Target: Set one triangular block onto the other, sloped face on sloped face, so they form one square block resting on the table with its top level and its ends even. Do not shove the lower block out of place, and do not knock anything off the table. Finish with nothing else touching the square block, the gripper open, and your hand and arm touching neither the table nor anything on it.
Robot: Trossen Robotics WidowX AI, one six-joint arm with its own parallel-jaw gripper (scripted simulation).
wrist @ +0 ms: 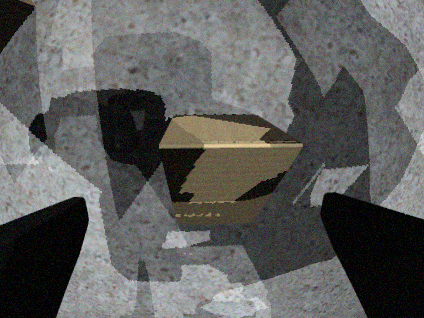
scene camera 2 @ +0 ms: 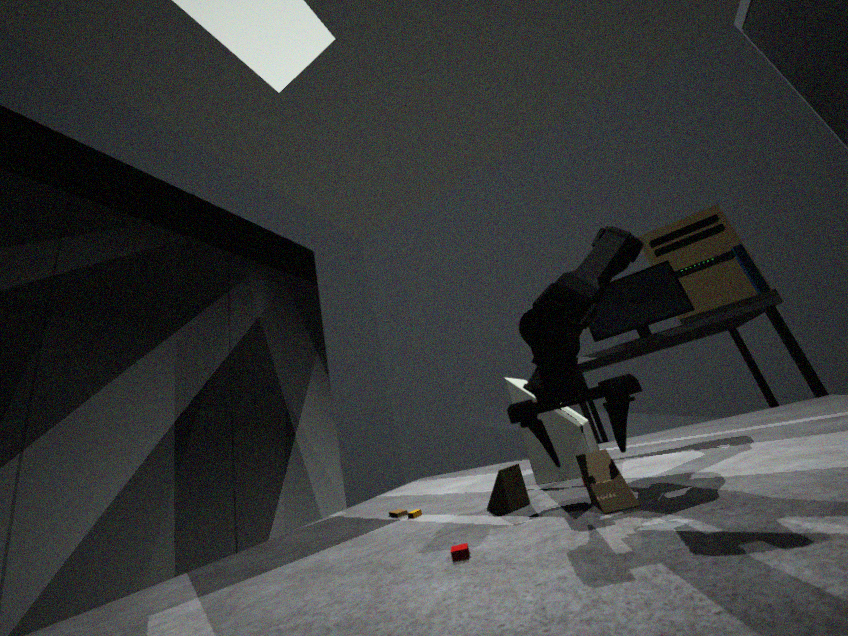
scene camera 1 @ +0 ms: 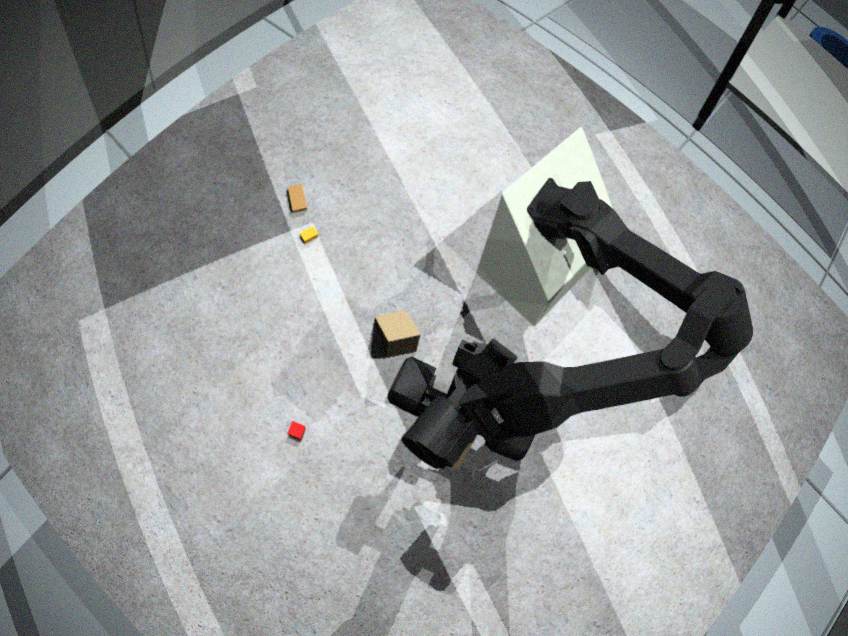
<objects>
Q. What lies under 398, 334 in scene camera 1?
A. A tan triangular block.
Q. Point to a tan triangular block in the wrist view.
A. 221, 168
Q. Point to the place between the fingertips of my gripper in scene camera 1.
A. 456, 426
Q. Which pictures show my gripper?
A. The wrist view, scene camera 2 and scene camera 1: all of them.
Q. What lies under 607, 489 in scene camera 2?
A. A tan triangular block.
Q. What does my gripper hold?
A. Nothing.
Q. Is my gripper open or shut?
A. Open.
</objects>
